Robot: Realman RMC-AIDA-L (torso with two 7-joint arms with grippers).
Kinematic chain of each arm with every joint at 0, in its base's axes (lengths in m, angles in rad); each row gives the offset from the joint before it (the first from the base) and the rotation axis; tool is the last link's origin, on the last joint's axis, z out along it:
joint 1: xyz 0 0 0.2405 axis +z
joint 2: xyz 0 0 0 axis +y
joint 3: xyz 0 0 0.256 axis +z
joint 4: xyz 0 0 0 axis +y
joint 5: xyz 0 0 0.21 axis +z
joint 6: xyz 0 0 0 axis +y
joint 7: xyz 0 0 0.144 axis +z
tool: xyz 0 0 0
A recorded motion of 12 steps. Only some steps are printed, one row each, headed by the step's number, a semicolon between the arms.
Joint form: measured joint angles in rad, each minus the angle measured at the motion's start. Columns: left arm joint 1, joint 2, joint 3, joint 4, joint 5, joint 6, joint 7; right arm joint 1, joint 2, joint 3, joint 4, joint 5, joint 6, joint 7.
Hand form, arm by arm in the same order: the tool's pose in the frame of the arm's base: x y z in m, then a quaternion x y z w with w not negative. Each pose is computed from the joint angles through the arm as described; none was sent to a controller.
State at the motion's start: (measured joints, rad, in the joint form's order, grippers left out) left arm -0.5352 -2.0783 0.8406 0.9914 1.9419 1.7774 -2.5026; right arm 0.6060 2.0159 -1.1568 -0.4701 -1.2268 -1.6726 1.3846
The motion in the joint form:
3: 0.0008 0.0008 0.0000 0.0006 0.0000 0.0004 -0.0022; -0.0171 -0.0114 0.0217 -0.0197 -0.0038 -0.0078 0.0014
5: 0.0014 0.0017 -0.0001 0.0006 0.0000 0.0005 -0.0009; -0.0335 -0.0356 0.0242 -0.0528 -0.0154 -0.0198 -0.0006
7: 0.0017 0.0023 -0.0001 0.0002 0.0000 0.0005 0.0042; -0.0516 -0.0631 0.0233 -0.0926 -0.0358 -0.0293 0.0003
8: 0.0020 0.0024 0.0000 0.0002 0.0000 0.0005 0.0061; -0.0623 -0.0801 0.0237 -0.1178 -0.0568 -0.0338 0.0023
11: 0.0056 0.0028 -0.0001 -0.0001 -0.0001 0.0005 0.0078; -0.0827 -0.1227 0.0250 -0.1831 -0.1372 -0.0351 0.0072
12: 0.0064 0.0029 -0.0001 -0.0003 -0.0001 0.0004 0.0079; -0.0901 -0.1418 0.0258 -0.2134 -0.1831 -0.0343 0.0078
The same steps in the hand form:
3: -0.2012 0.3274 0.0338 0.81089 0.53955 0.21910 0.05783; 0.1836 0.3367 0.0105 -0.86997 0.17124 0.46150 0.02921
5: -0.2015 0.3274 0.0341 0.81117 0.53924 0.21898 0.05725; 0.1887 0.3365 0.0219 -0.87806 0.15563 0.45105 0.03670
7: -0.2018 0.3273 0.0343 0.81243 0.53740 0.21901 0.05651; 0.1944 0.3358 0.0335 -0.88928 0.13948 0.43345 0.04298
8: -0.2019 0.3273 0.0343 0.81288 0.53674 0.21901 0.05625; 0.1984 0.3351 0.0399 -0.89760 0.13057 0.41854 0.04579
11: -0.2032 0.3266 0.0344 0.81233 0.53759 0.21916 0.05557; 0.2089 0.3342 0.0533 -0.92289 0.10894 0.36570 0.05160
12: -0.2035 0.3264 0.0344 0.81210 0.53795 0.21918 0.05545; 0.2141 0.3339 0.0587 -0.93501 0.09865 0.33636 0.05373

